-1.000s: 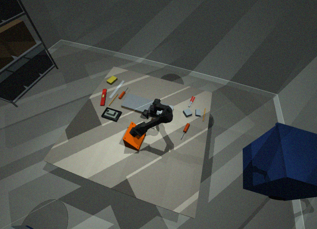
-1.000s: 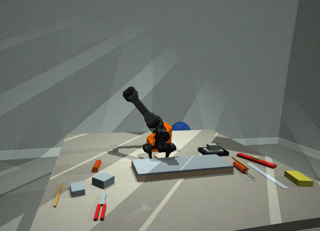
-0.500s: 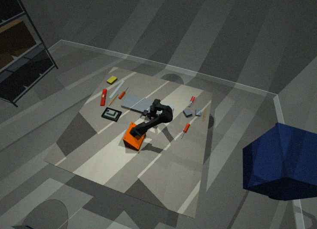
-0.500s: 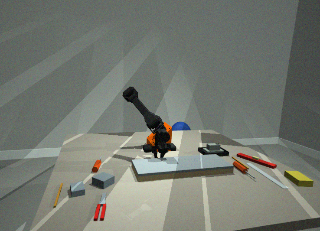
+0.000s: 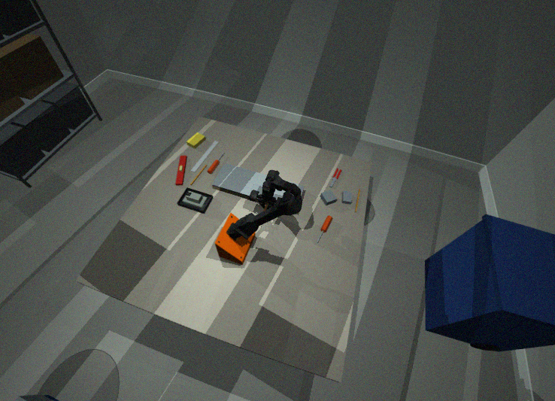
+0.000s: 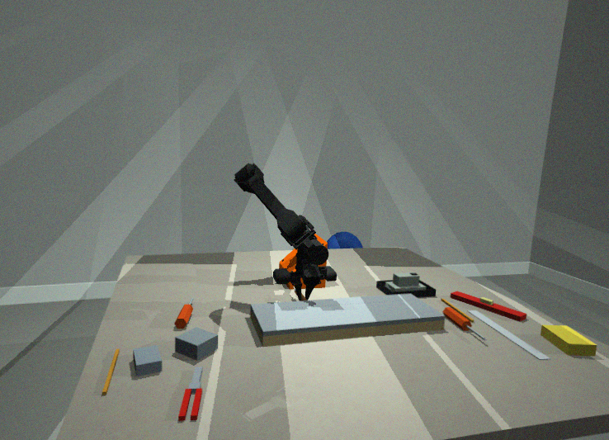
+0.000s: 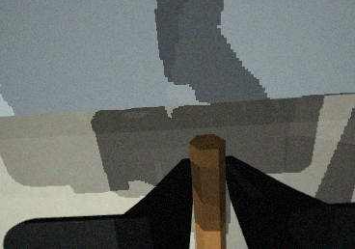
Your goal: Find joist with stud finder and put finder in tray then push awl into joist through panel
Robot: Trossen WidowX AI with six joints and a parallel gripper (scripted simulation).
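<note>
The awl is 6 cm behind my gripper tip, 1 cm to the right of it and 1 cm above it. The rest, counted from my gripper tip: ruler 54 cm to the left, 21 cm ahead, 2 cm below; stud finder 41 cm to the left, 12 cm behind, 2 cm above; black tray 39 cm to the left, 12 cm behind, 1 cm below.
</note>
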